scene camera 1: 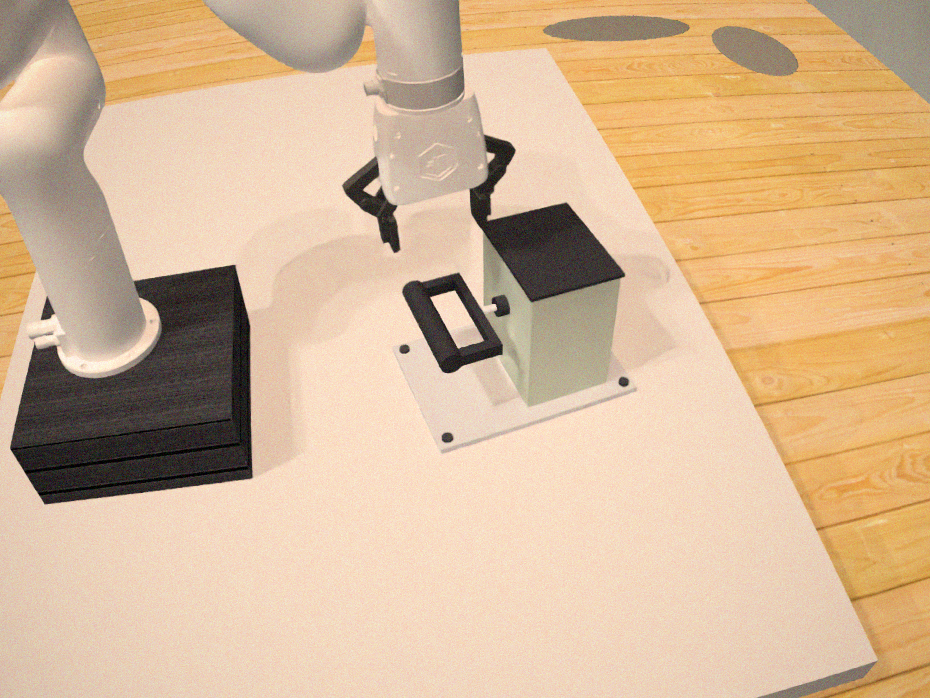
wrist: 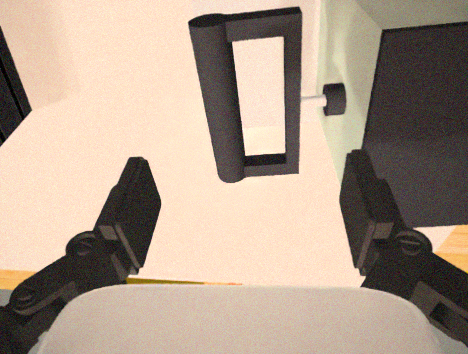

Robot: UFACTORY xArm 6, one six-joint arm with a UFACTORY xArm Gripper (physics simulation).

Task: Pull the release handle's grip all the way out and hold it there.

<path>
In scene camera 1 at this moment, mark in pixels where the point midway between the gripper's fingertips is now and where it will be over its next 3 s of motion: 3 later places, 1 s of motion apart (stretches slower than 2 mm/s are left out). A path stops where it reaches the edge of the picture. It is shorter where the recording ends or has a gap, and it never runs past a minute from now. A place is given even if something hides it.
The gripper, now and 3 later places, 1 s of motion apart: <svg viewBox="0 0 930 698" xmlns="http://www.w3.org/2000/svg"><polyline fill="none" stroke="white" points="436,233 412,240 425,276 428,298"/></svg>
</path>
